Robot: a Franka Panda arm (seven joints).
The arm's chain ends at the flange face. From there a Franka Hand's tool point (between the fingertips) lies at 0.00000 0.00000 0.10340 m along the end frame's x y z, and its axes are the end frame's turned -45 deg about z.
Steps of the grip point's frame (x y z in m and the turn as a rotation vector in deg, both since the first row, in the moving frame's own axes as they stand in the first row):
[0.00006 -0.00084 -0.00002 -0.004 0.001 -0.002]
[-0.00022 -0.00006 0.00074 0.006 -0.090 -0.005]
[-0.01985 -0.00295 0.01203 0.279 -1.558 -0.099]
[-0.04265 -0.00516 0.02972 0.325 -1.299 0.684]
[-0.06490 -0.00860 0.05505 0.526 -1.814 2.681]
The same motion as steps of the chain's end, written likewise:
[-0.00056 -0.00064 -0.00002 -0.002 0.004 -0.002]
[-0.00008 0.00001 0.00074 -0.059 -0.068 -0.005]
[-0.01378 0.01032 0.01207 -0.904 -1.299 -0.099]
[-0.03173 0.02528 0.02975 -0.689 -1.148 0.684]
[-0.04895 0.03824 0.05511 -0.911 -1.655 2.681]

